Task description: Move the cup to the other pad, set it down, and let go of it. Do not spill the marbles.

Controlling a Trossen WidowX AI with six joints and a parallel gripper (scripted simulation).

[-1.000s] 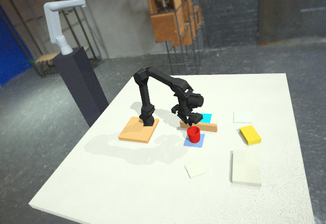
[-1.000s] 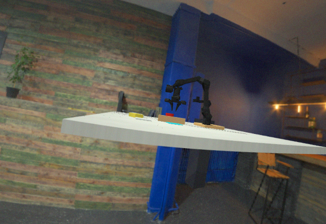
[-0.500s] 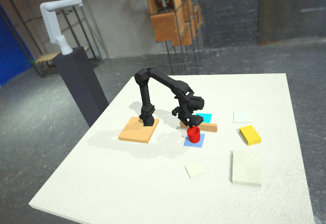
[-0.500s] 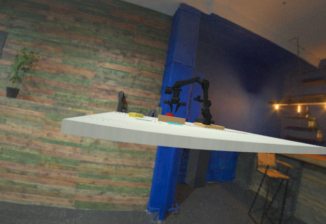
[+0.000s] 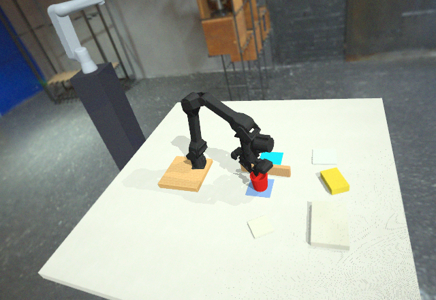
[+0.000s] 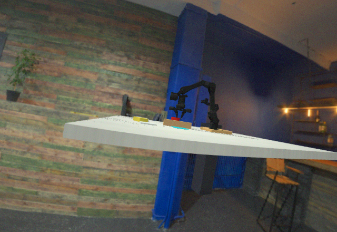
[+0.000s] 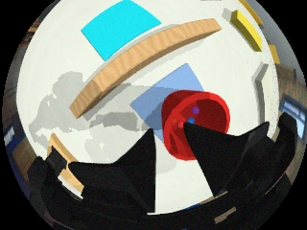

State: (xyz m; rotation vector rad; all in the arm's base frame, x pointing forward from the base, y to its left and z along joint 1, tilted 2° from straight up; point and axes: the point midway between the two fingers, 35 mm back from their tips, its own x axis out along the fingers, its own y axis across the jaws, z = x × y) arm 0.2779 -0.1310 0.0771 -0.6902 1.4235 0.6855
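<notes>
My gripper tip is 20 mm to the left of the red cup, 20 mm short of it and 20 mm above it. Round my gripper tip: wooden bar: 70 mm to the left, 40 mm below, 40 mm ahead; light blue pad: 70 mm below, 20 mm to the right, 20 mm ahead; blue marble: 40 mm to the right, 40 mm below, 20 mm ahead.
</notes>
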